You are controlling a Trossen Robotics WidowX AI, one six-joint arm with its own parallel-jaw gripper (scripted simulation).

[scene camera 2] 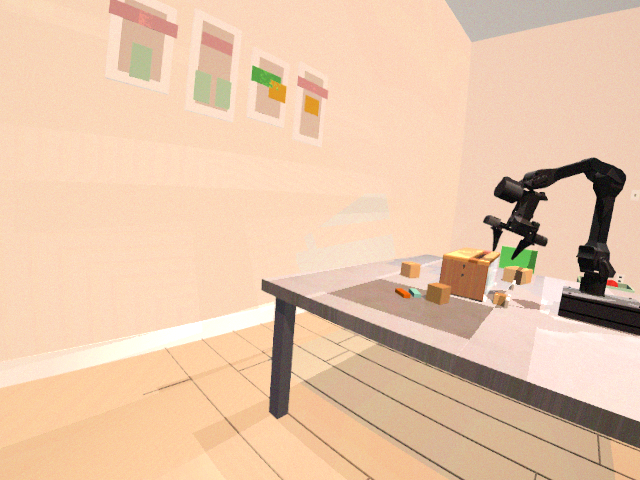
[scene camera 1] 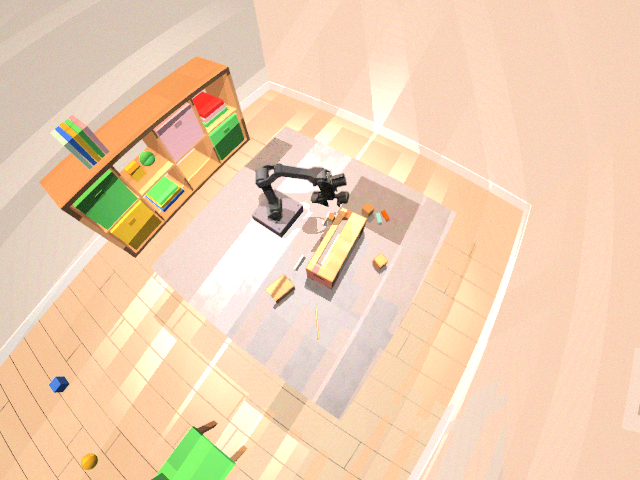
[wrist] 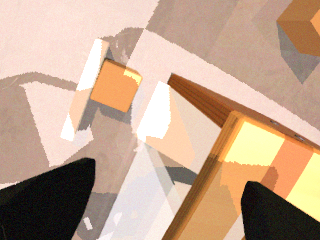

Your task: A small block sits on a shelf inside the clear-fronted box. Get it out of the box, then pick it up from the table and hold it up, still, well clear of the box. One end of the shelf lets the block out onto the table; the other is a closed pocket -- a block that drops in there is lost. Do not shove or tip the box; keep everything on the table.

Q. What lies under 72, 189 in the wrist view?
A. My gripper.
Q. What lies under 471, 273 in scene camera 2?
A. A long wooden box.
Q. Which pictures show the long wooden box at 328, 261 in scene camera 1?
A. Scene camera 2, scene camera 1 and the wrist view: all of them.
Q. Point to a long wooden box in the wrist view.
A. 199, 149
